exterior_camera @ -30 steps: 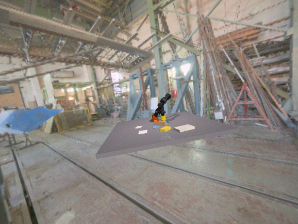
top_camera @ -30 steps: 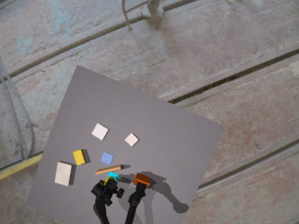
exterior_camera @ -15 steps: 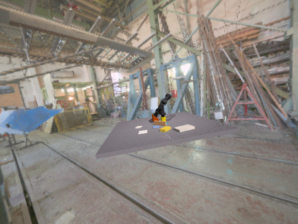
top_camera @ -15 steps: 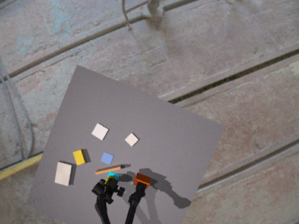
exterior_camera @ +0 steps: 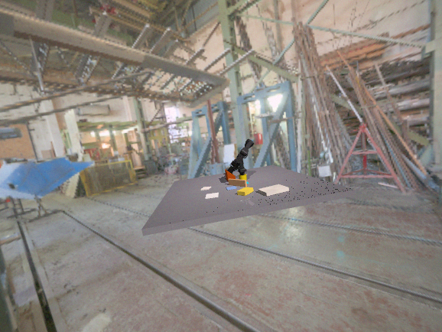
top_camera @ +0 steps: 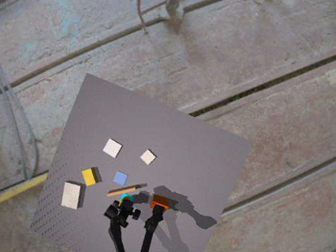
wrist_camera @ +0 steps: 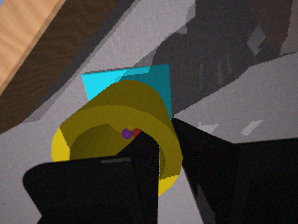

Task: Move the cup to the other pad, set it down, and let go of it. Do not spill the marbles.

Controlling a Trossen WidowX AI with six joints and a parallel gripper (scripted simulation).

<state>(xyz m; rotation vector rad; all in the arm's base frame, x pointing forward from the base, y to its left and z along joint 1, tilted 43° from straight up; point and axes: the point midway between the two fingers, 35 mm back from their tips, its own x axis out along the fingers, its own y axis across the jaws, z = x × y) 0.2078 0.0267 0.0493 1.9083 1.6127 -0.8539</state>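
My gripper tip is 5 cm above the cyan pad and 3 cm short of it. Round my gripper tip: yellow cup 2 cm ahead; light blue pad 15 cm to the right, 11 cm ahead, 5 cm below; wooden bar 8 cm to the right, 7 cm ahead, 3 cm below.
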